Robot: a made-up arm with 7 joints.
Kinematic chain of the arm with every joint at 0, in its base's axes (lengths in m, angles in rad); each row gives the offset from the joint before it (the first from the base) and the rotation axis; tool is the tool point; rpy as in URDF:
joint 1: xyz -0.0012 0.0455 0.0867 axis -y
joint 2: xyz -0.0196 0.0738 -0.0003 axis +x
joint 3: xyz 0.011 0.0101 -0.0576 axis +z
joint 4: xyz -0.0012 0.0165 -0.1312 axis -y
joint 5: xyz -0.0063 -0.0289 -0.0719 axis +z
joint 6: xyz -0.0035 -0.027 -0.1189 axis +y
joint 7: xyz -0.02 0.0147 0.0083 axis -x
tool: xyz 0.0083 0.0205 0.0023 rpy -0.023 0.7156 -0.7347
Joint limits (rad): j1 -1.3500..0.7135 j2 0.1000..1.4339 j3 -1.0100..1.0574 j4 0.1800..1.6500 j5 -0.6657..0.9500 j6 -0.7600..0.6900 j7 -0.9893..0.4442
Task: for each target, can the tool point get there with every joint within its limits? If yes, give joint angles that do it. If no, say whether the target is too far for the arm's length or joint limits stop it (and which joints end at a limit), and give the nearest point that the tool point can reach.
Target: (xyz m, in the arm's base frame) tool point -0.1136 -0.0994 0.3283
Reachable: no: joint limits stop it (at a limit: joint 1, joint 2, joint 3, joint 4, joint 5, joint 7) | nearest point -0.1944 -0.0176 -0.0111 | short by 0.358 m
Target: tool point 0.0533 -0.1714 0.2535
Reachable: no: joint limits stop it (at a limit: joint 1, joint 2, joint 3, joint 4, joint 5, joint 6, joint 7) | nearest point 0.2033 -0.0173 -0.0010 | short by 0.333 m
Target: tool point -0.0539 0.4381 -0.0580
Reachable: yes | joints -0.6631 1.2910 -0.6857 0.6384 0.3381 -0.2573 -0.3386
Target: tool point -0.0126 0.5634 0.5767
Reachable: no: too far | nearest point -0.0025 0.3972 0.2460 | short by 0.370 m
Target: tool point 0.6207 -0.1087 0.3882
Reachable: no: too far | nearest point 0.2623 0.0790 0.0527 | short by 0.526 m
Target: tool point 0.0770 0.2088 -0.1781
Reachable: yes | joints -0.1278 0.7140 -0.7115 1.3604 -0.3570 -0.2673 -0.7029
